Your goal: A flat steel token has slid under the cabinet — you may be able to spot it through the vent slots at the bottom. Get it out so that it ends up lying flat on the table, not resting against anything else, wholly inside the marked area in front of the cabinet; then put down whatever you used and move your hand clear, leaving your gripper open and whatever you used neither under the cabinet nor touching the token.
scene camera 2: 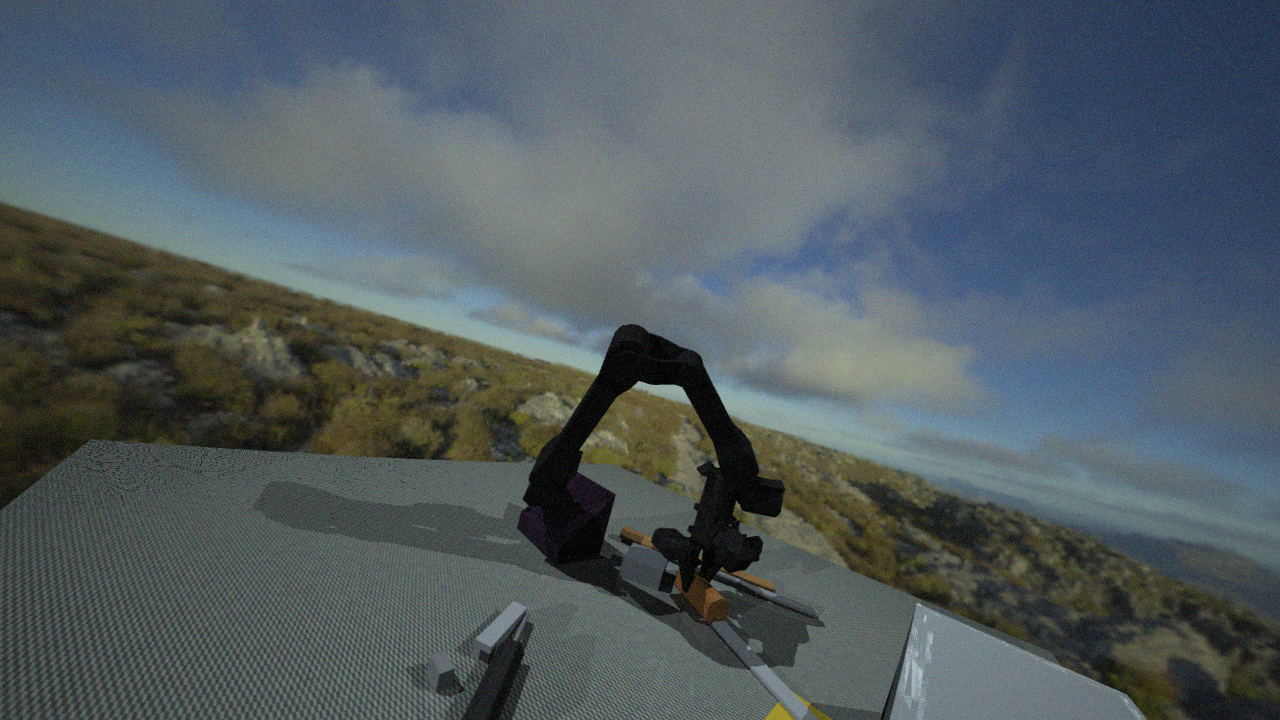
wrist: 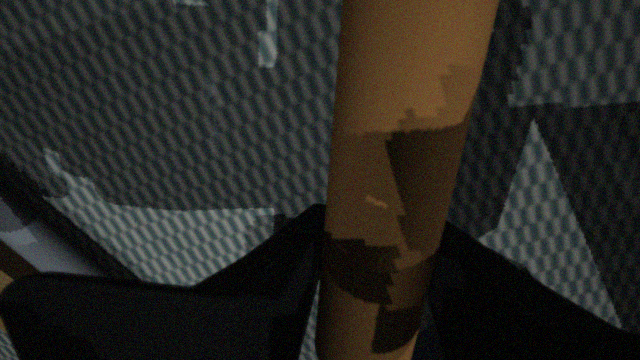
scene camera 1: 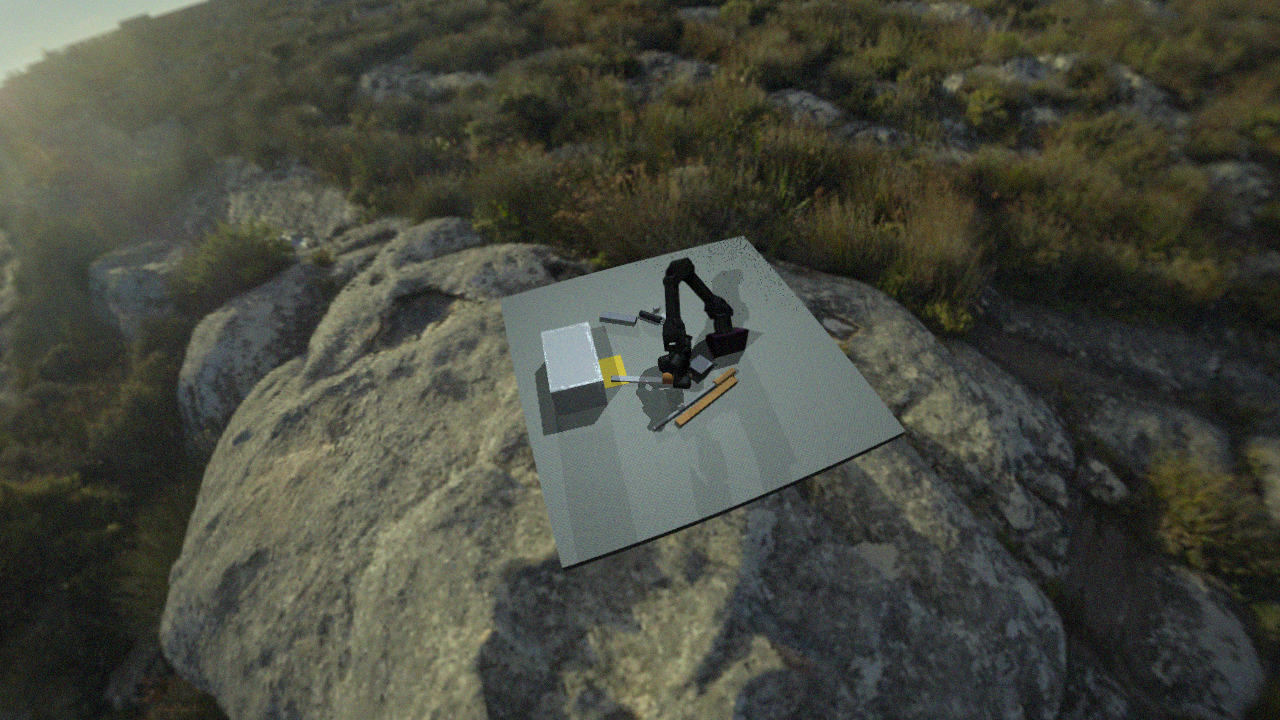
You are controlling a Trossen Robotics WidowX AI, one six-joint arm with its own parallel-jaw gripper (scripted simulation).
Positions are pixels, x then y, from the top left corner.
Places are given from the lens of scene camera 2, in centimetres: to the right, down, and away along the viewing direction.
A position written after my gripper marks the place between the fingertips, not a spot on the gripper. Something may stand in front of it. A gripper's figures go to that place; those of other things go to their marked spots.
my gripper [scene camera 2: 692, 590]: 9, 40, 56
grey bar [scene camera 2: 503, 627]: -16, 30, 36
